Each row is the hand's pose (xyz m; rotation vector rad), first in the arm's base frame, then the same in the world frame.
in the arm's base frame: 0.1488 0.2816 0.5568 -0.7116 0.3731 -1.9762
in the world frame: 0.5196 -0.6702 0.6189 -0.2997 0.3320 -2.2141
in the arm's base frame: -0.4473 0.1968 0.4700 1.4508 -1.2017 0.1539
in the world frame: -0.0200 -0.6224 0.3421 1.3938 -1.6317 0.2109
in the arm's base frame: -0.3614 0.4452 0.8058 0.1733 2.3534 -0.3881
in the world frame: -0.0038 -0.4126 0.7131 0.4818 2.0335 -0.3373
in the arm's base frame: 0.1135 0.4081 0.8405 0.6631 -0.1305 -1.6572
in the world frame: 0.4178 -0.5514 0.8896 1.0062 -0.3814 -1.7444
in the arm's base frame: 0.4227 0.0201 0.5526 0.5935 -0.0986 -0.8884
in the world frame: 0.7256 -0.9835 0.6716 0.8095 -0.4285 -0.9904
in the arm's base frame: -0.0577 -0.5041 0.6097 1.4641 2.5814 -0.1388
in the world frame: 0.1637 -1.3955 0.5185 1.6227 2.1985 0.1656
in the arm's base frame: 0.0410 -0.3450 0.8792 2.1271 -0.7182 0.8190
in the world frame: 0.1968 -1.2728 0.8211 1.9650 -1.1351 1.0515
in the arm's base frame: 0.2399 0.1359 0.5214 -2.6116 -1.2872 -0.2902
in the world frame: 0.5882 -0.8302 0.5979 -2.7098 -1.0663 -0.8153
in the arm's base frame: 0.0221 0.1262 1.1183 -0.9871 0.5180 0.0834
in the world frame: 0.1894 -0.8191 1.0925 -0.8453 0.3094 -0.2372
